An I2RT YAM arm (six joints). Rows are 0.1 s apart.
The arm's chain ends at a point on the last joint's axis. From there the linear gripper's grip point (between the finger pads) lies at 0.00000 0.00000 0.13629 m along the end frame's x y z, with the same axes.
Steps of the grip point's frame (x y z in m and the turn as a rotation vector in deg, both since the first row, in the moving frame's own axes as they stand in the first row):
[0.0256 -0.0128 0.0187 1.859 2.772 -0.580]
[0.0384 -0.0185 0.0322 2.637 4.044 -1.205]
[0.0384 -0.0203 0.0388 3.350 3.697 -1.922]
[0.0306 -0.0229 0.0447 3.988 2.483 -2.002]
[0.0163 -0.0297 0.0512 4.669 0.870 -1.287]
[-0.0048 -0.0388 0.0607 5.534 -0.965 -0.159]
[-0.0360 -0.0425 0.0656 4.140 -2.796 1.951]
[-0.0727 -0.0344 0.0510 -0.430 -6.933 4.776]
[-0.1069 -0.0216 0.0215 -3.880 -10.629 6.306]
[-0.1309 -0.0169 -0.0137 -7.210 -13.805 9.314]
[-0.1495 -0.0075 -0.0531 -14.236 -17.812 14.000]
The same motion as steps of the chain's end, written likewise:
[0.0190 -0.0083 0.0189 1.859 2.772 -0.580]
[0.0289 -0.0121 0.0327 2.637 4.044 -1.205]
[0.0298 -0.0122 0.0393 3.350 3.697 -1.922]
[0.0249 -0.0133 0.0452 3.988 2.483 -2.002]
[0.0144 -0.0186 0.0517 4.669 0.870 -1.287]
[-0.0025 -0.0257 0.0614 5.534 -0.965 -0.159]
[-0.0295 -0.0326 0.0661 4.140 -2.796 1.951]
[-0.0562 -0.0347 0.0520 -0.430 -6.933 4.776]
[-0.0813 -0.0294 0.0241 -3.880 -10.629 6.306]
[-0.0972 -0.0311 -0.0087 -7.210 -13.805 9.314]
[-0.1046 -0.0351 -0.0425 -14.236 -17.812 14.000]

